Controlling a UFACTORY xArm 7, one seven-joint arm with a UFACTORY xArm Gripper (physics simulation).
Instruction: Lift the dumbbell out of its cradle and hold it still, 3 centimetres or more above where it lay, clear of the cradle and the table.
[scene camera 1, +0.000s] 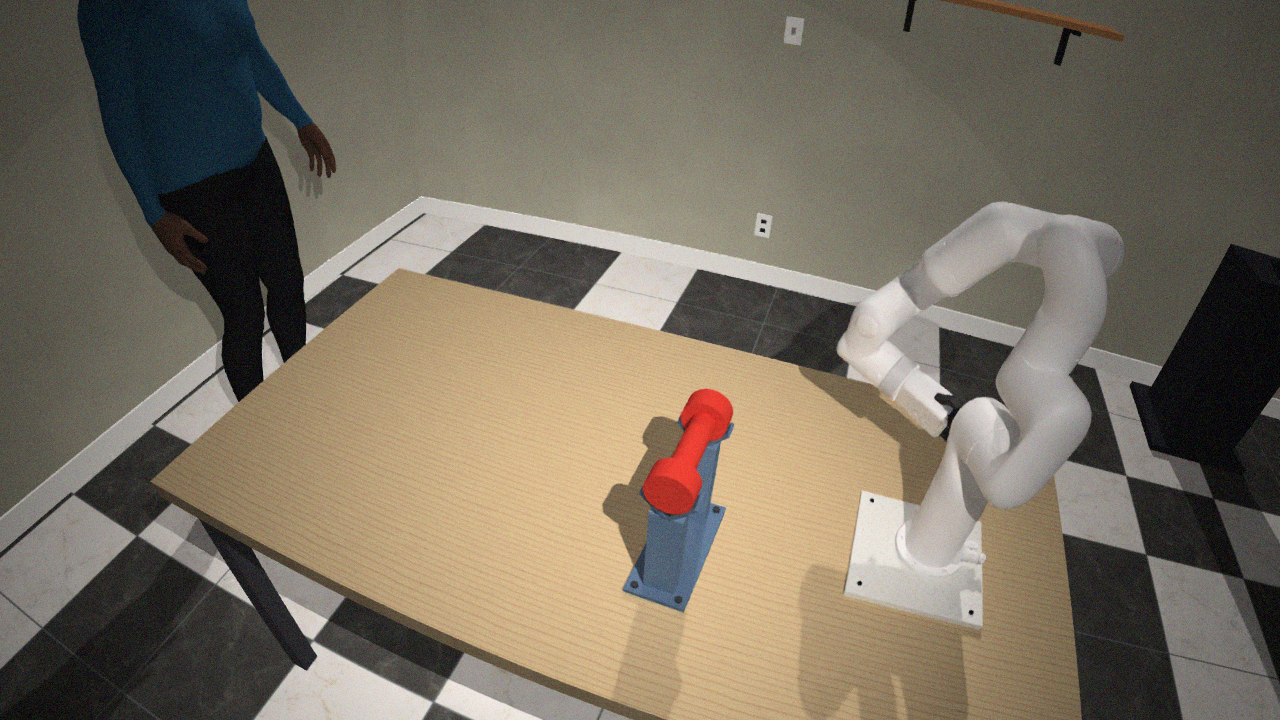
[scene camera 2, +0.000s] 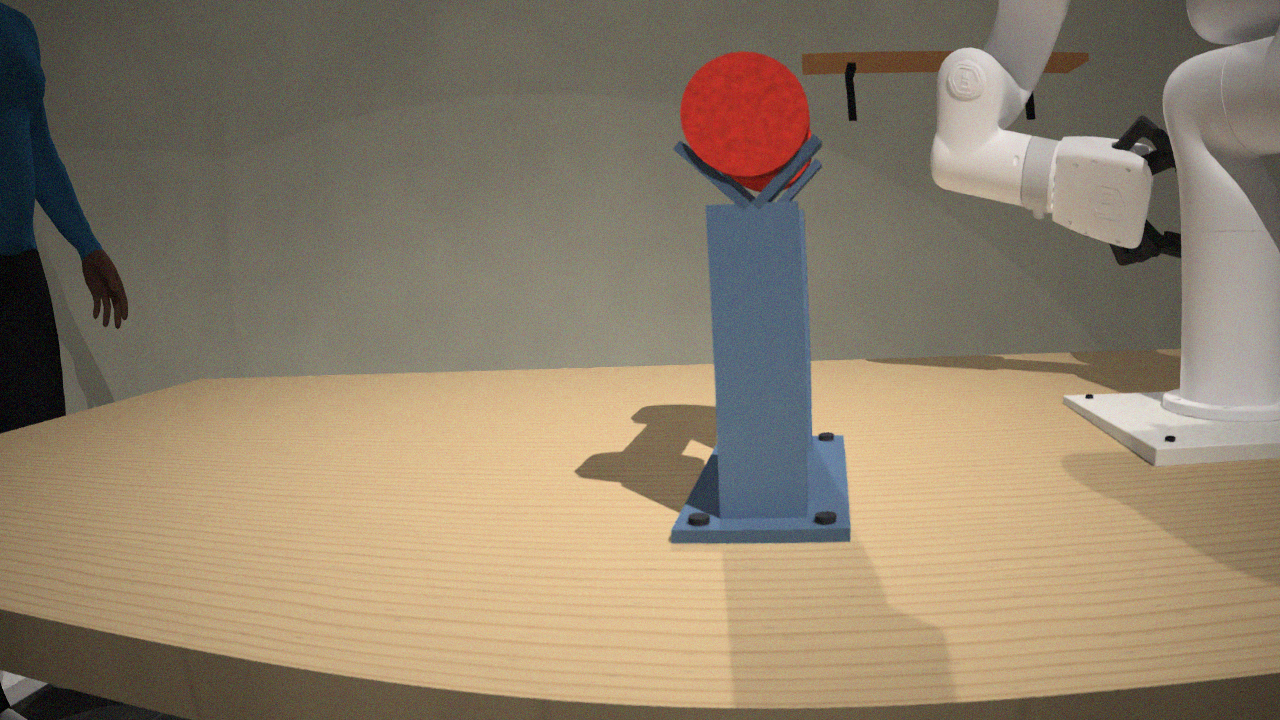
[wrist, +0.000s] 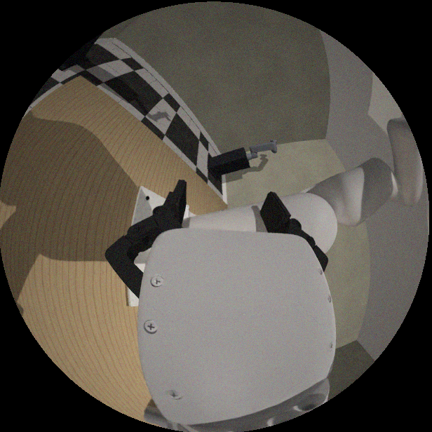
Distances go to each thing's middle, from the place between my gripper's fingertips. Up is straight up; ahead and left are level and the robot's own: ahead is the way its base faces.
Scene:
My hand is 43 cm short of the red dumbbell (scene camera 2: 745, 114), 24 cm to the right of it and 5 cm below it. Round my hand: blue cradle (scene camera 2: 768, 480) 43 cm ahead, 24 cm to the left, 7 cm below.

